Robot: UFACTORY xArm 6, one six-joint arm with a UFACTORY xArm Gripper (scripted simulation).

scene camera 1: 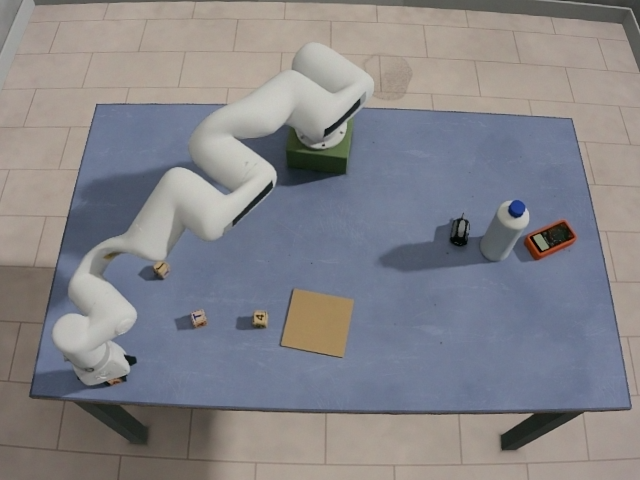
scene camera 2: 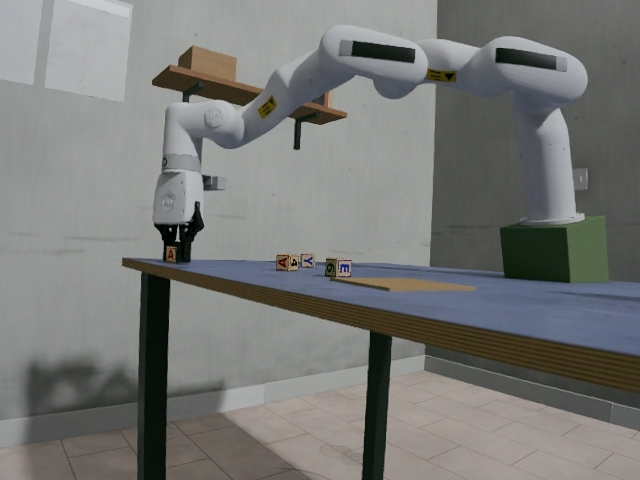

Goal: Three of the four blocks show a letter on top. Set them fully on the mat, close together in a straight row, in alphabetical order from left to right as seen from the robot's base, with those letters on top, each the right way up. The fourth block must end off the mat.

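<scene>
I can see my gripper [scene camera 2: 176,262], and it is the same gripper [scene camera 1: 116,377] that I see here as well. There is also a tan mat [scene camera 1: 319,323], and I see the tan mat [scene camera 2: 388,284] too.
</scene>
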